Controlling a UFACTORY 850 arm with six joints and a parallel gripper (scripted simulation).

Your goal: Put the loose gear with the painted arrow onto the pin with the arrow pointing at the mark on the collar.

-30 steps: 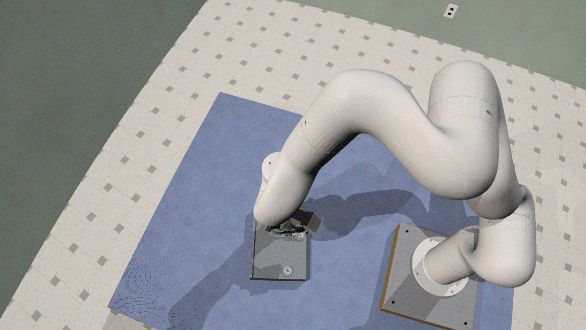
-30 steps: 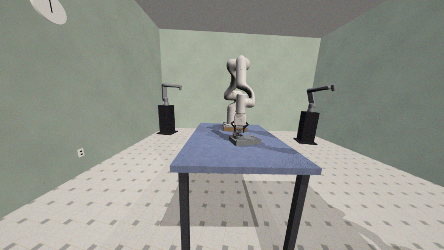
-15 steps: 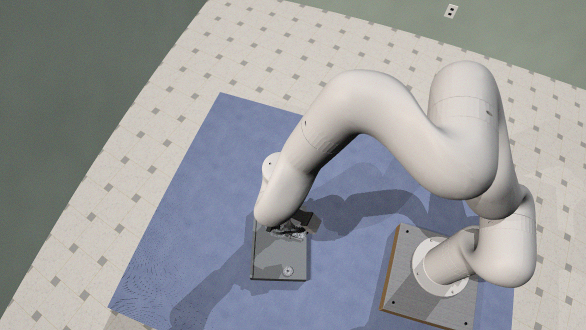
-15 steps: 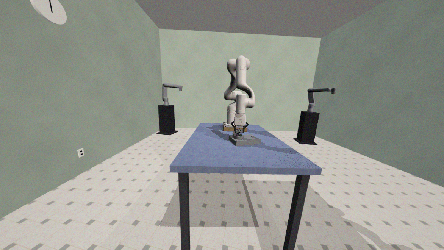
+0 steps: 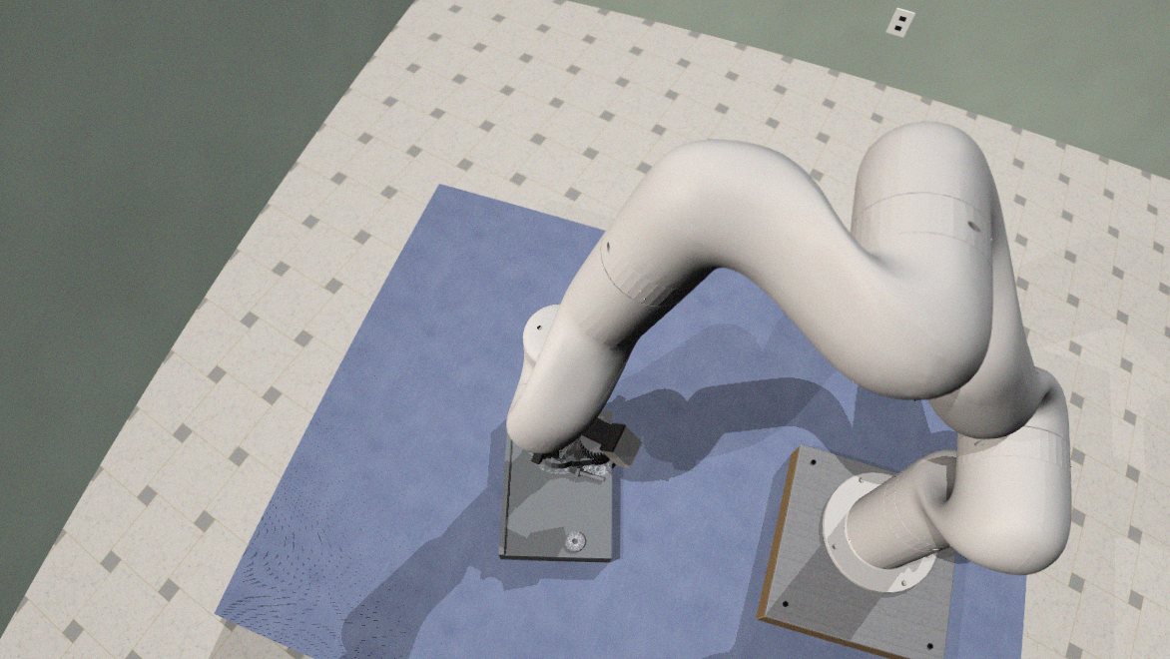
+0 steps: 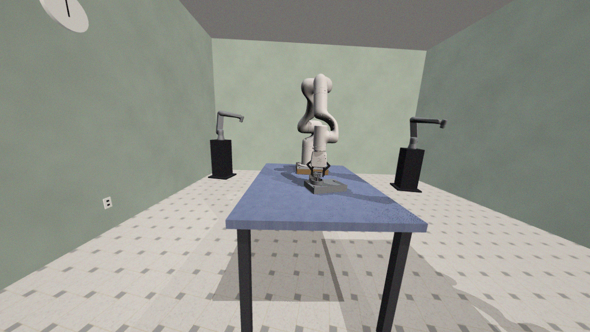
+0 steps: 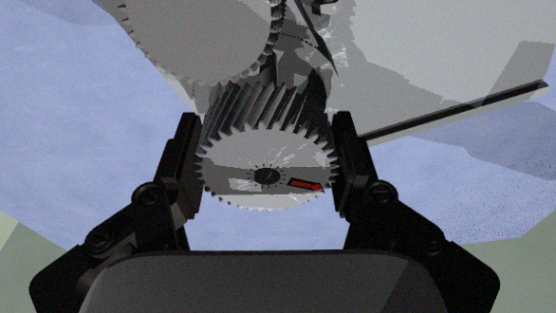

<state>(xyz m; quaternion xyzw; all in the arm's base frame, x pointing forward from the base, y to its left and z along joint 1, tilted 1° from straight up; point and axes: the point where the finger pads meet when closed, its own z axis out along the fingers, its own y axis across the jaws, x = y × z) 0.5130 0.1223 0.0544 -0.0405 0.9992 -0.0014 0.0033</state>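
My gripper is now right at the gear.
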